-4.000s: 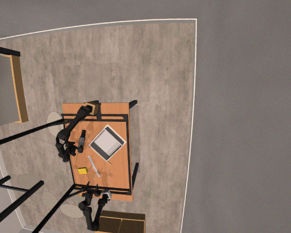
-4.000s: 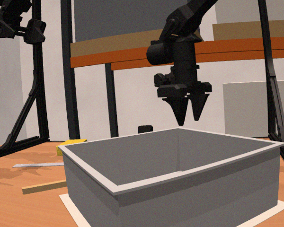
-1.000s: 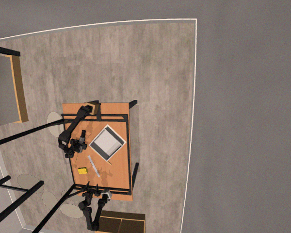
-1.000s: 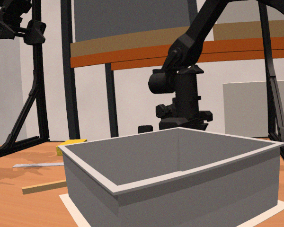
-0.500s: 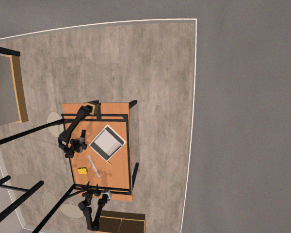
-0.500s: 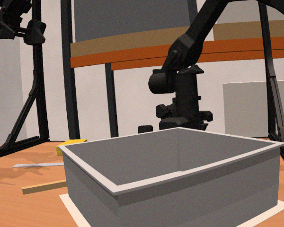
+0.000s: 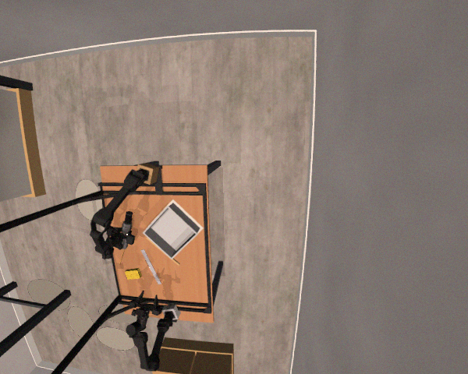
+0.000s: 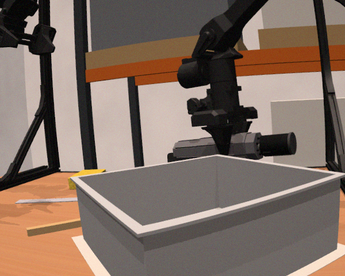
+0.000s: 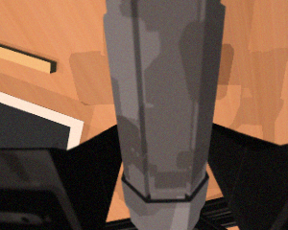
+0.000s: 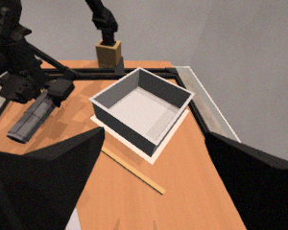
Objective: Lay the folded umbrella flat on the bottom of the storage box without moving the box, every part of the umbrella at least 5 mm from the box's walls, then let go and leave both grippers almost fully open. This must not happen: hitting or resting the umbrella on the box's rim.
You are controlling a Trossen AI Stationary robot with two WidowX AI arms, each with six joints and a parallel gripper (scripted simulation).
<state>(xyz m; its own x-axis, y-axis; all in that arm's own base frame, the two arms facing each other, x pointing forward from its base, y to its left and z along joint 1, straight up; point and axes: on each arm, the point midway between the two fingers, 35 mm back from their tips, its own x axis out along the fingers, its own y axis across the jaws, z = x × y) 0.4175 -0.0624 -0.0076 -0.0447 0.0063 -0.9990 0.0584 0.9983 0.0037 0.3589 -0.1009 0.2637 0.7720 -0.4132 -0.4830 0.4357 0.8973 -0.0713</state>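
Right now my left hand is 310 mm short of the storage box, 60 mm above it and 10 mm to the left of it. The rest, counted from my left hand: folded umbrella: 20 mm below; then thin wooden stick: 200 mm ahead, 190 mm to the right, 100 mm below; then metal ruler: 330 mm to the right, 110 mm below, 80 mm ahead.
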